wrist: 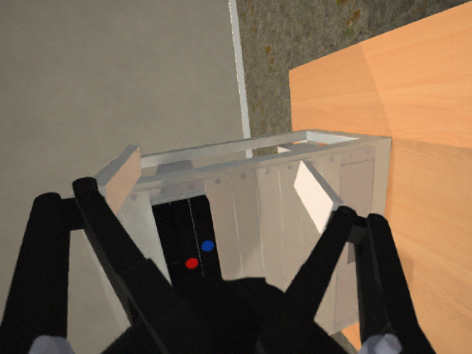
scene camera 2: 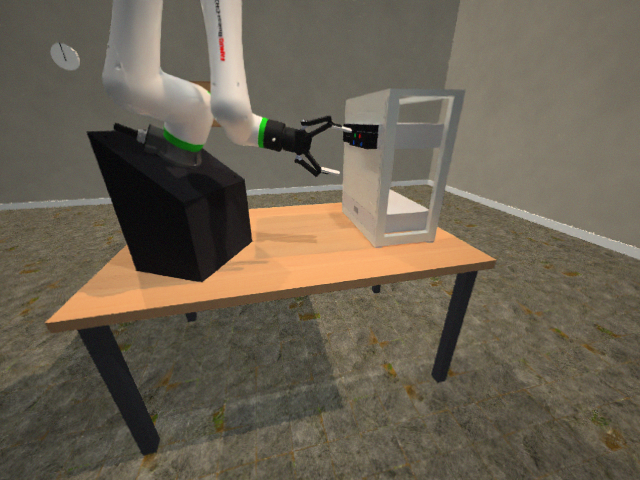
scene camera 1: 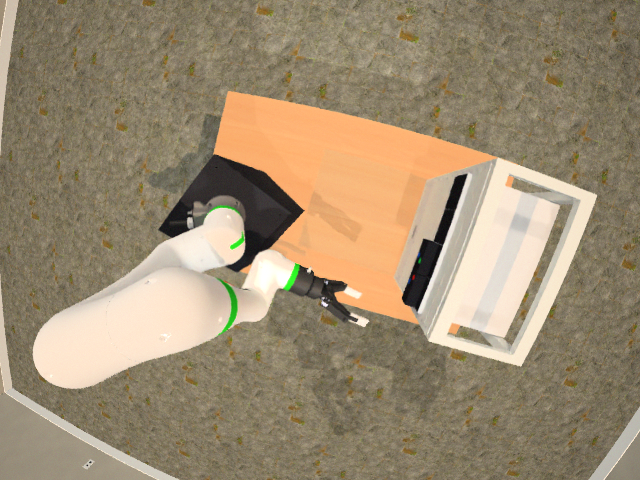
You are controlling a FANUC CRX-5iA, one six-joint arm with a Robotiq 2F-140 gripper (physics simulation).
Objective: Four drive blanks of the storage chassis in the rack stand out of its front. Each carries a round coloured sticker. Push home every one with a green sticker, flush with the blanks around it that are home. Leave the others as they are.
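Note:
The black storage chassis point(scene camera 1: 452, 206) point(scene camera 2: 371, 127) point(wrist: 175, 225) sits high in the white rack point(scene camera 1: 560, 258) point(scene camera 2: 383, 196) point(wrist: 280, 220). In the scene camera 1 view a block of blanks stands out of its front. The green sticker point(scene camera 1: 419, 260) point(scene camera 2: 355, 135) is in the upper row, beside the red sticker point(scene camera 1: 413, 277) point(scene camera 2: 359, 135) point(wrist: 192, 263). Two blue stickers sit below; one blue sticker point(scene camera 2: 360, 144) point(wrist: 207, 245) is under the red. The green sticker does not show in the wrist view. My gripper point(scene camera 1: 356, 306) point(scene camera 2: 337, 149) point(wrist: 221, 167) is open and empty, its fingertips short of the blanks.
The wooden table point(scene camera 1: 361, 139) point(scene camera 2: 289, 268) point(wrist: 425, 85) carries the rack and the arm's black pedestal point(scene camera 1: 258, 191) point(scene camera 2: 155, 222). White panels lie below the chassis on the rack's front. A pale box point(scene camera 2: 405, 219) is low inside the rack.

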